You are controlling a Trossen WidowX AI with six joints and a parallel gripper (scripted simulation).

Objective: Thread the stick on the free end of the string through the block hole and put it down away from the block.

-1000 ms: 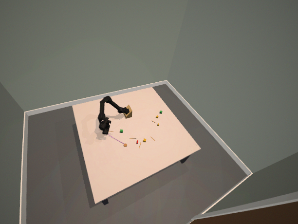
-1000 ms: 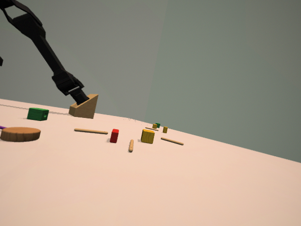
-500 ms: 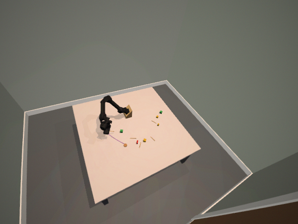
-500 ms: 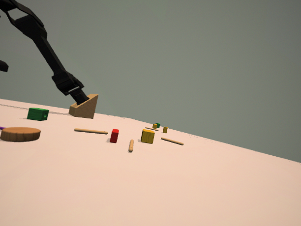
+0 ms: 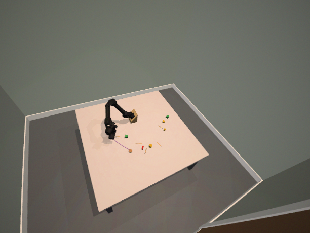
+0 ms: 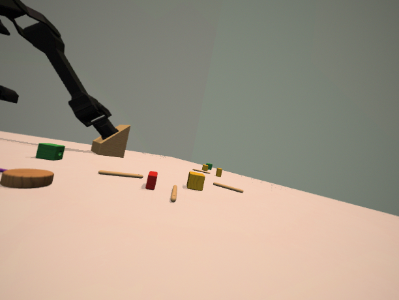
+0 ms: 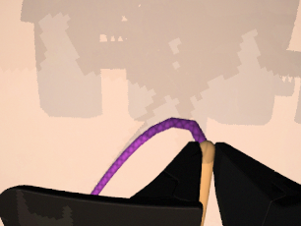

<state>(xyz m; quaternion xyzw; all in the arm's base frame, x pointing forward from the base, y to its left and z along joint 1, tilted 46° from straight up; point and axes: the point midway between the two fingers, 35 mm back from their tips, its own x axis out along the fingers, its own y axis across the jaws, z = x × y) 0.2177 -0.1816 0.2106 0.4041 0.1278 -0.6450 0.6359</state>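
Now: the green block 140 mm to the left of my gripper tip, 30 mm ahead of it and 20 mm below it. Also, from my gripper tip: red block: 290 mm to the left, 230 mm ahead, 20 mm below; then thin wooden stick: 20 mm to the left, 10 mm ahead; then round wooden button: 230 mm ahead, 150 mm to the left, 30 mm below.
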